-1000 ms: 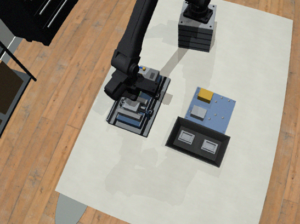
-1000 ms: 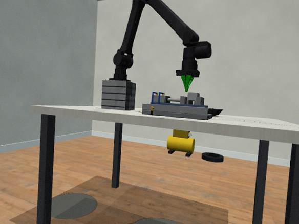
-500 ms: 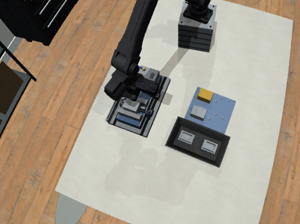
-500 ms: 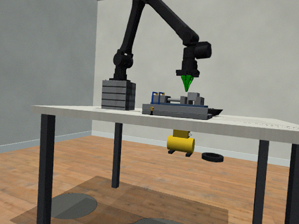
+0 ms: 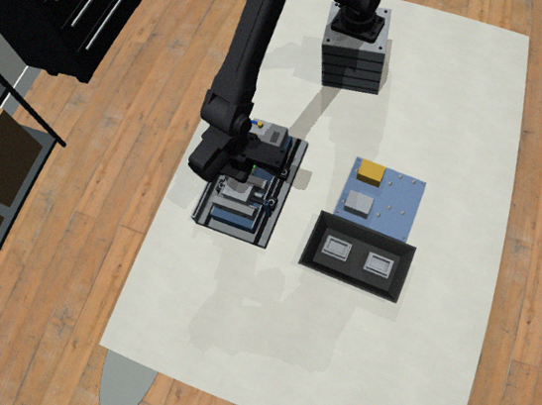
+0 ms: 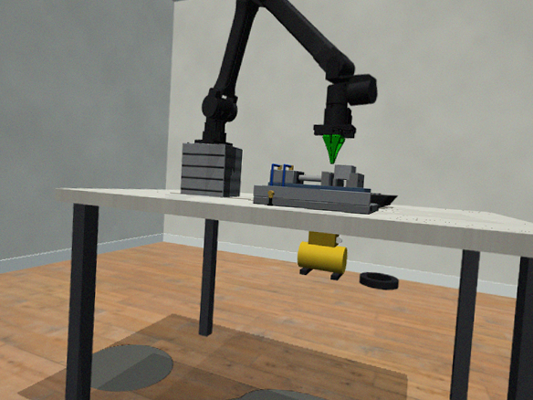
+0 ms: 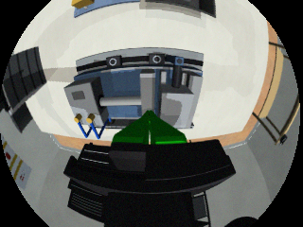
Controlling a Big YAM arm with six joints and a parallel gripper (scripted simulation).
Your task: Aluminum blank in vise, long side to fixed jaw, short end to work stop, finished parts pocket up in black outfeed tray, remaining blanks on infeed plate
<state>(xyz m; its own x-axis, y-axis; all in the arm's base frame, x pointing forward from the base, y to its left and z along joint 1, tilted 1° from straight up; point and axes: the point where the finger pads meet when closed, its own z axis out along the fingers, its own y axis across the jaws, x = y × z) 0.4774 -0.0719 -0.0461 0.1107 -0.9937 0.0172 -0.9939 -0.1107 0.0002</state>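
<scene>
The hose-end block lies 13 cm behind my hand, 5 cm below it and 1 cm to the right of it. From my hand the other things lie so: yellow brass blank: 25 cm to the left, 18 cm behind, 10 cm below.
</scene>
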